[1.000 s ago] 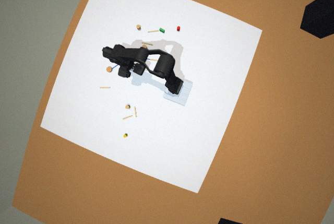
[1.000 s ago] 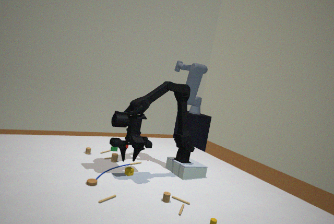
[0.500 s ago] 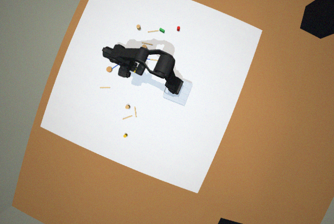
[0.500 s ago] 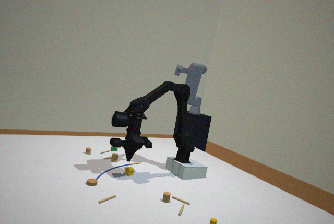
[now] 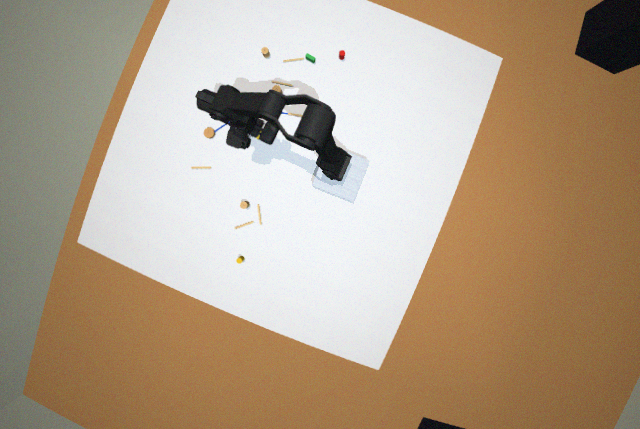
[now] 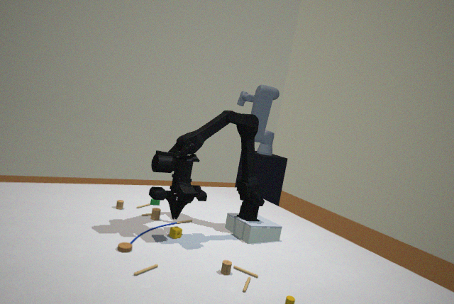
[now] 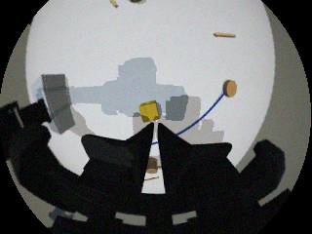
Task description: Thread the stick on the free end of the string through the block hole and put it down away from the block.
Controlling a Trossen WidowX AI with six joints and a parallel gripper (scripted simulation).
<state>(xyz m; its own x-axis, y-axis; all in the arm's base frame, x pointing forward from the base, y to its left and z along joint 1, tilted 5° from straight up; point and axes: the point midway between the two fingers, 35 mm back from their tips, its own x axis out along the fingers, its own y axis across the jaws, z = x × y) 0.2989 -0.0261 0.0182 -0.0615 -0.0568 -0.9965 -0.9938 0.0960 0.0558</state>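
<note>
The yellow cube lies 50 mm below my gripper tip, 10 mm to the left of it and 10 mm behind it. Also, from my gripper tip: tan wooden block 160 mm to the right, 40 mm below, 10 mm behind; round wooden button 180 mm ahead, 60 mm to the left, 50 mm below; thin wooden stick 110 mm to the right, 90 mm behind, 60 mm below.
</note>
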